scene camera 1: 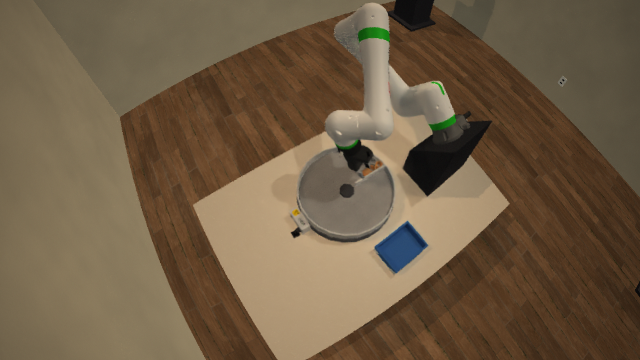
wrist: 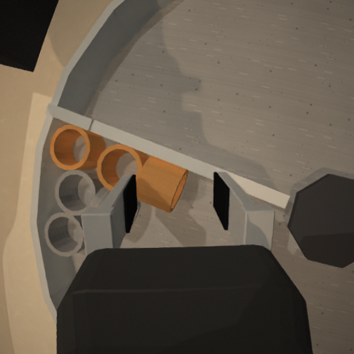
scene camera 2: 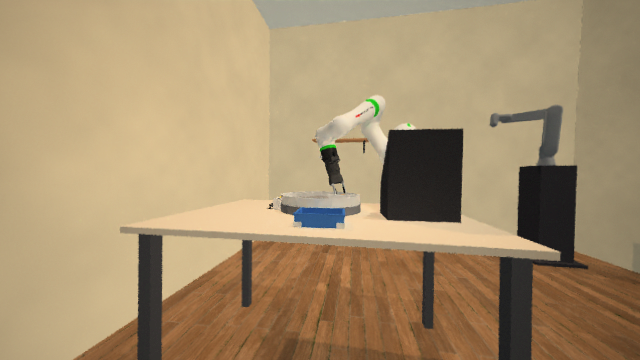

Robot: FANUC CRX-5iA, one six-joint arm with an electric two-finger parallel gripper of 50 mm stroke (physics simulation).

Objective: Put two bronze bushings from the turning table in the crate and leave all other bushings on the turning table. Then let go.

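Observation:
In the wrist view three bronze bushings sit in a group by the light bar on the turning table. Two of them, one at the rim and the middle one, show their open ends up. The third bronze bushing is tilted on its side. Two grey bushings stand along the rim. My gripper is open and low over the table; the tilted bushing shows by its left finger, partly between the fingers. The blue crate shows no bushings in the top view.
The light bar runs from the rim to the dark hub. A black wedge-shaped block stands beside the turning table. A small grey device is at the turning table's other side.

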